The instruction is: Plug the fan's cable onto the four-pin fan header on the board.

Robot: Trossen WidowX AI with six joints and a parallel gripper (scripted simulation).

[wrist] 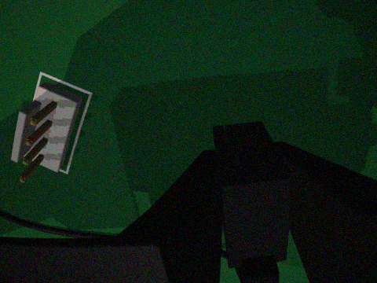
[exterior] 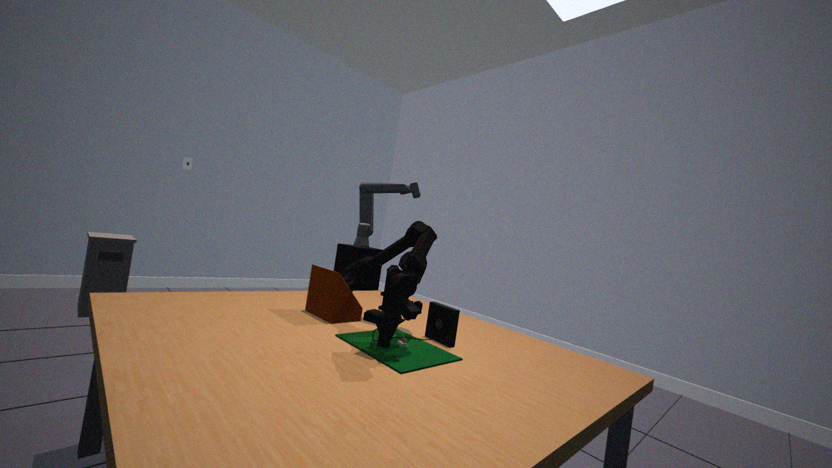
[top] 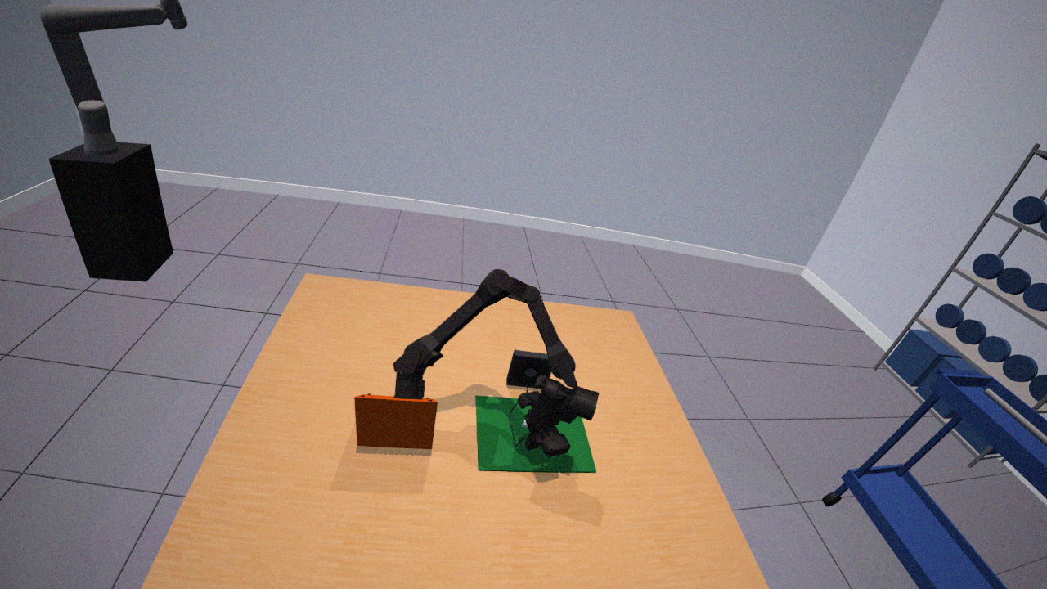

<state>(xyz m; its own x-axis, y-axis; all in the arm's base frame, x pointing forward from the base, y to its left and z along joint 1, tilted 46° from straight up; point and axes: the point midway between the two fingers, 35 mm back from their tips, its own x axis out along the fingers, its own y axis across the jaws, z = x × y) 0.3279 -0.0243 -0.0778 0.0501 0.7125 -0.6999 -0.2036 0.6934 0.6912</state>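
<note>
The green board lies 1 cm ahead of my gripper tip, 4 cm to the left of it and 3 cm below it. Also, from my gripper tip: black fan (2 cm ahead, 22 cm to the left, 4 cm above); black plug (1 cm behind, 1 cm above).
</note>
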